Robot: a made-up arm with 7 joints. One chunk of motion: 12 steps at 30 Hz.
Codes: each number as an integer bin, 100 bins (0 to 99) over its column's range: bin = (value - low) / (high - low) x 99, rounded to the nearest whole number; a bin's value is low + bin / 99 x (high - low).
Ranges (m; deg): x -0.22..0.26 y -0.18..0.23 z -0.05..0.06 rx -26..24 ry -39..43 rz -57..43
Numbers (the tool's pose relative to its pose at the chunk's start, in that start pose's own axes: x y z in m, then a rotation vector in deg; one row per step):
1: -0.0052 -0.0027 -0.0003 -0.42 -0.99 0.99
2: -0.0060 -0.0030 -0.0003 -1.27 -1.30 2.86
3: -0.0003 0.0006 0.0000 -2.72 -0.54 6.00
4: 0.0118 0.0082 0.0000 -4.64 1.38 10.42
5: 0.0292 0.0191 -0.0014 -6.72 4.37 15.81
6: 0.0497 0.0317 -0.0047 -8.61 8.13 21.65
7: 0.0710 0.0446 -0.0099 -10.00 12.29 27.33
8: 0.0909 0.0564 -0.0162 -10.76 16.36 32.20
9: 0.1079 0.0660 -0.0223 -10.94 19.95 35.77
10: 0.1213 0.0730 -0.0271 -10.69 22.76 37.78
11: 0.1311 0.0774 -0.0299 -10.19 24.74 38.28
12: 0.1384 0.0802 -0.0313 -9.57 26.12 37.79
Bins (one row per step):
1: 44 43 45 51 46 57
2: 44 43 45 49 46 59
3: 45 44 45 46 46 62
4: 48 45 45 42 49 67
5: 51 48 44 38 52 72
6: 56 51 41 34 57 78
7: 60 54 36 32 62 83
8: 64 57 30 30 67 88
9: 68 59 25 30 71 92
10: 70 61 21 30 75 94
11: 72 62 18 31 77 94
12: 74 63 17 33 79 94

